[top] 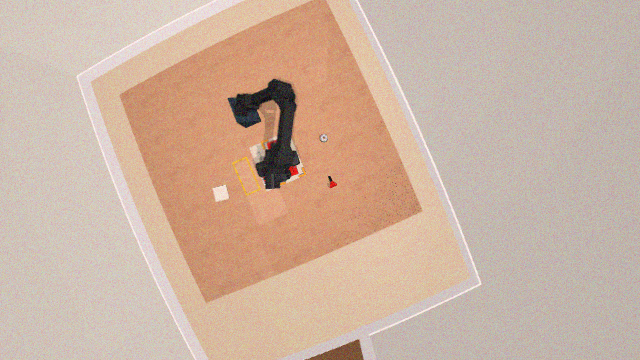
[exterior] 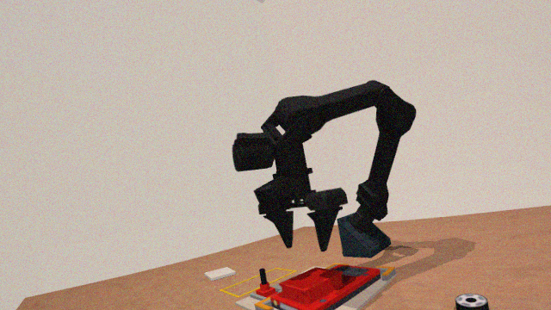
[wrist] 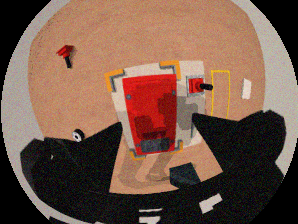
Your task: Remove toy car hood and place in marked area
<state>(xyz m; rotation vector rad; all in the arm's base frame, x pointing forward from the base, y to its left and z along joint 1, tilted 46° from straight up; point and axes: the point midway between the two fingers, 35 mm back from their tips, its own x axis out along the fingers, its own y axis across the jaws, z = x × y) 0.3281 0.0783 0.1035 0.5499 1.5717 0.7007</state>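
My gripper tip is 6 cm above the hood. The rest, counted from my gripper tip: wheel 9 cm behind, 23 cm to the left, 9 cm below; then pale flat piece 4 cm ahead, 37 cm to the right, 10 cm below.
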